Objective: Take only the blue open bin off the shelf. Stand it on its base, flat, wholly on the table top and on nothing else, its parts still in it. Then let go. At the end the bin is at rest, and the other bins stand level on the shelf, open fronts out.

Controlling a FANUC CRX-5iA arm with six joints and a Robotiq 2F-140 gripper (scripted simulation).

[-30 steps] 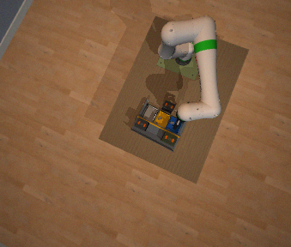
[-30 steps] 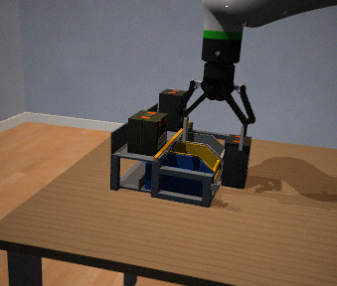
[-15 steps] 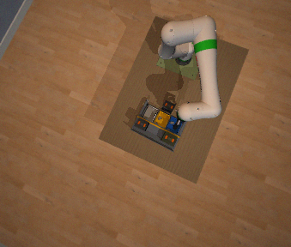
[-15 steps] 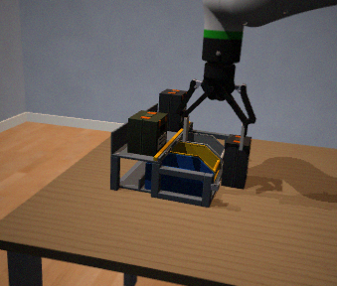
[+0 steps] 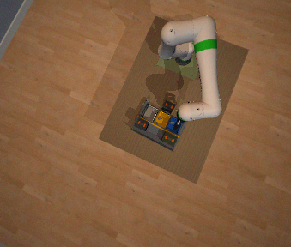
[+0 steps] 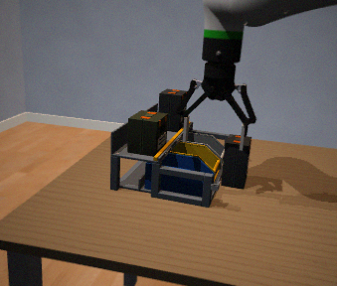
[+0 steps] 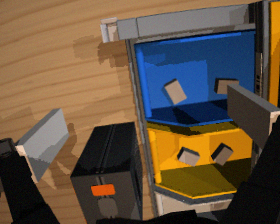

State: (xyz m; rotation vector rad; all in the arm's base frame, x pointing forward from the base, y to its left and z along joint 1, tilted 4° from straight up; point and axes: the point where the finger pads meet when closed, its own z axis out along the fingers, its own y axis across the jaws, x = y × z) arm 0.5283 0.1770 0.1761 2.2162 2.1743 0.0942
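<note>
My hand is 11 cm above the blue bin and 8 cm short of it. Round my hand: grey bin 22 cm to the right, 11 cm below, 7 cm ahead; yellow bin 11 cm to the right, 11 cm below, 8 cm ahead.
</note>
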